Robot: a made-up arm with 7 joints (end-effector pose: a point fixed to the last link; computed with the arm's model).
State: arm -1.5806 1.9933 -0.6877 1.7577 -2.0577 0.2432 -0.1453
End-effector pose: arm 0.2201 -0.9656 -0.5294 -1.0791 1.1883 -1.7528
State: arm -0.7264 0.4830 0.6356 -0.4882 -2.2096 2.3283 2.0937
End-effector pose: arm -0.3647 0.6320 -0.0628 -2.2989 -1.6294 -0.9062
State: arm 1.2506 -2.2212 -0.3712 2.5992 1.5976 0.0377 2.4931
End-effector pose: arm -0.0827 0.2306 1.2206 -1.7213 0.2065 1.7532
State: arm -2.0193 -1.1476 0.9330 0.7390 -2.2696 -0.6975 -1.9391
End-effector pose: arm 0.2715 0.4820 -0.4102 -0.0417 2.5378 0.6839
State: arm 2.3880 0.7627 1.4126 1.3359 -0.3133 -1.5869 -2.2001
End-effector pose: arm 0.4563 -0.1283 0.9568 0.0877 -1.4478 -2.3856
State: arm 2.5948 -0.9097 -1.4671 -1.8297 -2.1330 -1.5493 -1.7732
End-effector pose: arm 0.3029 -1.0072 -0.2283 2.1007 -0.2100 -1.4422
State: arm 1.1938 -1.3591 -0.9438 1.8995 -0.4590 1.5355 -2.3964
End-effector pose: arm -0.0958 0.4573 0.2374 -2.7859 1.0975 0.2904
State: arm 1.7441 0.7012 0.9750 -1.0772 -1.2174 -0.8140 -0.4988
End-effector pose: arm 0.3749 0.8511 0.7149 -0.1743 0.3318 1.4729
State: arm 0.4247 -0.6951 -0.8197 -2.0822 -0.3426 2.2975 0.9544
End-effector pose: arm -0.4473 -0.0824 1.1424 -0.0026 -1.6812 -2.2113
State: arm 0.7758 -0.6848 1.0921 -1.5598 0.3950 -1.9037 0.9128
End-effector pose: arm -0.5168 -0.9032 0.9309 -1.0741 -2.2648 1.6559
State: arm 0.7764 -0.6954 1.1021 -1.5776 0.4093 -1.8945 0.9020
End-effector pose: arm -0.5312 -0.9143 0.9129 -1.0724 -2.2896 1.6044
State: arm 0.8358 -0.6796 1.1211 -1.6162 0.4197 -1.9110 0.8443
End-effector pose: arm -0.4920 -0.9201 0.9251 -0.9909 -2.2856 1.5633
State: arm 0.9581 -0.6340 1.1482 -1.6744 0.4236 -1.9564 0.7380
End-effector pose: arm -0.3886 -0.9196 0.9635 -0.8284 -2.2421 1.5324
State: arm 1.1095 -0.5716 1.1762 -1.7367 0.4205 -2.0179 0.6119
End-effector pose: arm -0.2442 -0.9144 0.9996 -0.6342 -2.1671 1.5063
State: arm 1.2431 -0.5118 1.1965 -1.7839 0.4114 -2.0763 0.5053
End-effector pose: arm -0.1043 -0.9062 1.0162 -0.4682 -2.0851 1.4902
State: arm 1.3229 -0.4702 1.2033 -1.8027 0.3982 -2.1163 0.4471
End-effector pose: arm -0.0092 -0.8959 1.0214 -0.3688 -2.0235 1.4996
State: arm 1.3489 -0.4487 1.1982 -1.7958 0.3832 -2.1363 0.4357
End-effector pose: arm 0.0364 -0.8843 1.0283 -0.3321 -1.9896 1.5362
